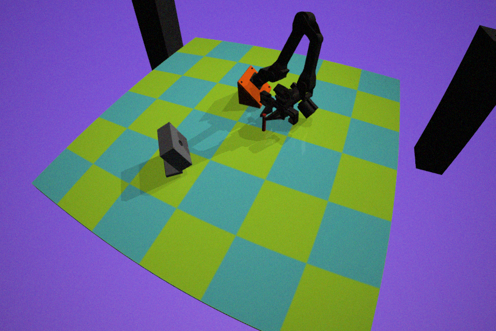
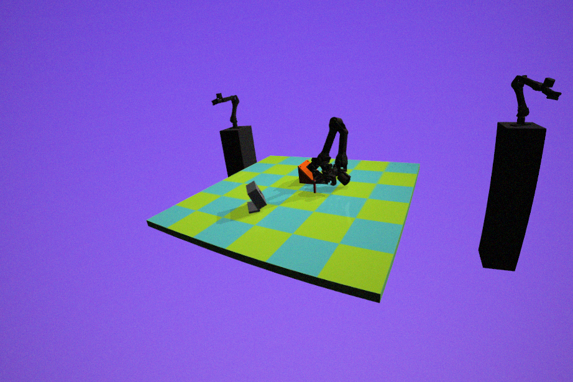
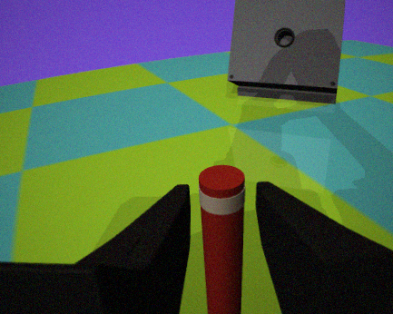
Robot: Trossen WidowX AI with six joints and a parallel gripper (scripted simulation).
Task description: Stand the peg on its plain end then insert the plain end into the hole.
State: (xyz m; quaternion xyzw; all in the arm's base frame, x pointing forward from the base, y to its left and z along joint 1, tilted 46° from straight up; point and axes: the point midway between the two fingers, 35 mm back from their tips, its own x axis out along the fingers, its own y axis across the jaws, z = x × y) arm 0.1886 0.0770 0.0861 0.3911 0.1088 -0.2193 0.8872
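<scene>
Right now the peg is 1 cm below my gripper tip and 1 cm behind it. The rest, counted from my gripper tip: grey foot 26 cm to the right, 25 cm ahead, 6 cm below; grey sloped panel 24 cm to the right, 24 cm ahead.
</scene>
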